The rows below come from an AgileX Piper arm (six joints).
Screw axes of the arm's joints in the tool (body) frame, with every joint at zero. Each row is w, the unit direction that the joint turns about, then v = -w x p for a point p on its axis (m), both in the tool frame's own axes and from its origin. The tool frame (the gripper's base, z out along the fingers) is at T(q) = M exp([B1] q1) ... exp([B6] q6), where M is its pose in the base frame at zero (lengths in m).
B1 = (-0.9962, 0, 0.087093, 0, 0.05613, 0)
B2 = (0, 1, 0, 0.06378, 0, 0.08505)
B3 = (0, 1, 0, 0.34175, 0, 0.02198)
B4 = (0, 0, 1, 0, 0, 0)
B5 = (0, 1, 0, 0.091, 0, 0)
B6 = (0, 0, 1, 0, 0, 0)
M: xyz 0.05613 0 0.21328 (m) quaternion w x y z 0.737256 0 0.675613 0
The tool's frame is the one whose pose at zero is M.
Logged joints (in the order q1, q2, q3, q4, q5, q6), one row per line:
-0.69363, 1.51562, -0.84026, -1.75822, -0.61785, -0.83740
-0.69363, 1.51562, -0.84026, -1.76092, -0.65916, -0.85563
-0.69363, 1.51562, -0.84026, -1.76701, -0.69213, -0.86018
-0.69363, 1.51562, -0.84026, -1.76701, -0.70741, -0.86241
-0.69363, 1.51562, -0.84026, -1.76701, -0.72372, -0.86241
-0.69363, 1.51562, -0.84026, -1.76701, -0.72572, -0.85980
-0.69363, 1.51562, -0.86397, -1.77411, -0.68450, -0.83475
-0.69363, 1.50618, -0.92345, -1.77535, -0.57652, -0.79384
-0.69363, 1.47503, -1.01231, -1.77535, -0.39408, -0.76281
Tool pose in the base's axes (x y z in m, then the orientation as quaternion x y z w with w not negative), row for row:
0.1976, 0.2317, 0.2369, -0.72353, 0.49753, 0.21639, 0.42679
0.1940, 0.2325, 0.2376, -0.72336, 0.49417, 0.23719, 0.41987
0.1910, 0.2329, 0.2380, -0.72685, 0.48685, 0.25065, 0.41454
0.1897, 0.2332, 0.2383, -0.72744, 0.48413, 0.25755, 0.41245
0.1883, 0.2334, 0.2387, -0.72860, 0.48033, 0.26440, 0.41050
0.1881, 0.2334, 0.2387, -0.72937, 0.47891, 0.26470, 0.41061
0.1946, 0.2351, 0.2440, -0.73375, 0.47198, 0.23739, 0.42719
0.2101, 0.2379, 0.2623, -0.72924, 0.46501, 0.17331, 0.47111
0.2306, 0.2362, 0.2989, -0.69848, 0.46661, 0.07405, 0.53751
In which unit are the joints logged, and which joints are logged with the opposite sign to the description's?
The joints are logged in radians. Opposite sign: q1, q6.
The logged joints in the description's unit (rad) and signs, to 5 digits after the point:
0.69363, 1.51562, -0.84026, -1.75822, -0.61785, 0.83740
0.69363, 1.51562, -0.84026, -1.76092, -0.65916, 0.85563
0.69363, 1.51562, -0.84026, -1.76701, -0.69213, 0.86018
0.69363, 1.51562, -0.84026, -1.76701, -0.70741, 0.86241
0.69363, 1.51562, -0.84026, -1.76701, -0.72372, 0.86241
0.69363, 1.51562, -0.84026, -1.76701, -0.72572, 0.85980
0.69363, 1.51562, -0.86397, -1.77411, -0.68450, 0.83475
0.69363, 1.50618, -0.92345, -1.77535, -0.57652, 0.79384
0.69363, 1.47503, -1.01231, -1.77535, -0.39408, 0.76281

